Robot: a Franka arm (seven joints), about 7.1 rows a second.
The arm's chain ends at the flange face. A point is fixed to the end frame.
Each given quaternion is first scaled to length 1.
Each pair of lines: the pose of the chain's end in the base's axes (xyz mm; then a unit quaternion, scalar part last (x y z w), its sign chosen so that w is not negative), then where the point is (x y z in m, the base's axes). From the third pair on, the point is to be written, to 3 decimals.
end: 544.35 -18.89 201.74 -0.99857 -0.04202 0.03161 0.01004
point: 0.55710 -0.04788 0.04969
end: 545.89 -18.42 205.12 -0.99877 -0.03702 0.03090 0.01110
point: 0.55854 -0.04726 0.05303
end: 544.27 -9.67 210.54 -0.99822 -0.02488 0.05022 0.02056
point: 0.550 -0.036 0.058
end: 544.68 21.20 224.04 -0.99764 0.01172 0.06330 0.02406
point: 0.544 -0.005 0.071
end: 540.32 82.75 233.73 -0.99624 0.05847 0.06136 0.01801
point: 0.538 0.054 0.081
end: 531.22 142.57 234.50 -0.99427 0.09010 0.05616 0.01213
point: 0.528 0.111 0.082
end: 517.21 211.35 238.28 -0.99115 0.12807 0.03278 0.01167
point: 0.518 0.179 0.086
